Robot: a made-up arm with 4 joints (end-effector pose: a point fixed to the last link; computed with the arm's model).
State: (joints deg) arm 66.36 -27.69 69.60 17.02
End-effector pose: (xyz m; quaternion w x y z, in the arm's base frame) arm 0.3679 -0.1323 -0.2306 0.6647 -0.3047 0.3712 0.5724
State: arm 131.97 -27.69 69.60 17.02
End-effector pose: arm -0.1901 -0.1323 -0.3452 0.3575 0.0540 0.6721 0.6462
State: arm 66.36 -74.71 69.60 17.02
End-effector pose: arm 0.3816 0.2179 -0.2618 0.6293 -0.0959 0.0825 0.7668
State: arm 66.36 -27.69 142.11 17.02
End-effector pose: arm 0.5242 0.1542 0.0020 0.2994 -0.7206 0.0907 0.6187
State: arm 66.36 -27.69 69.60 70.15
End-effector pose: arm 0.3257 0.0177 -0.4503 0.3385 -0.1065 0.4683 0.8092
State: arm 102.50 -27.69 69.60 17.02
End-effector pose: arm 0.0756 -0.1323 -0.3753 0.5167 -0.1121 0.5591 0.6387
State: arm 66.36 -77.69 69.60 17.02
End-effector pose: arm 0.3785 0.2396 -0.2548 0.6233 -0.0817 0.0632 0.7751
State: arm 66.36 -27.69 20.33 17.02
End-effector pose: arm 0.1047 -0.1017 -0.3282 0.7709 0.0578 0.4845 0.4095
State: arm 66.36 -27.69 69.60 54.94
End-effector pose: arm 0.3628 -0.0252 -0.3943 0.4426 -0.1675 0.4501 0.7573
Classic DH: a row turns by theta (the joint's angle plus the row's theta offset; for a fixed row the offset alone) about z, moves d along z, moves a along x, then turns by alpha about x. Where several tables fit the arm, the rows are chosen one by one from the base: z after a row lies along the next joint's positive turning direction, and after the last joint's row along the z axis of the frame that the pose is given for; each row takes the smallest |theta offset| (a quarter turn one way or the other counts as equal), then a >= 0, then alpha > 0; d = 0 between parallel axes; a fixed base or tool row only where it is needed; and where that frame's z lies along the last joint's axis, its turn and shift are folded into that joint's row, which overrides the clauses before.
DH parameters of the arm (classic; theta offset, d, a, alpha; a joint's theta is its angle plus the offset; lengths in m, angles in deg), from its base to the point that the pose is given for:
base (fixed): 0 0.145 0 -90
joint 1: 0 0.082 0.106 -90
joint 2: 90 -0.084 0.046 -90
joint 3: 0 -0.223 -0.092 -90
joint 4: -13.44 0 0.3012 0
tool (fixed): 103.44 -0.267 0 0

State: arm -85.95 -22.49 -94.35 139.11
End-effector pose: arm -0.3376 0.4456 0.6317 0.3459 0.1755 0.5307 -0.7536
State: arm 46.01 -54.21 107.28 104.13
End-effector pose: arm 0.5239 0.3146 -0.2940 0.0303 0.4445 -0.3563 -0.8213
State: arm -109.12 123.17 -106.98 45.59
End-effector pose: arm -0.0422 -0.3794 0.2483 0.3828 -0.3493 0.8416 0.1520
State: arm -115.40 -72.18 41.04 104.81
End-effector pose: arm -0.0092 0.5361 0.5899 0.0964 -0.9711 0.0318 0.2159
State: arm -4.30 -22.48 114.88 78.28
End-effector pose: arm 0.6493 0.0192 0.4235 0.3577 -0.7599 0.3812 0.3863
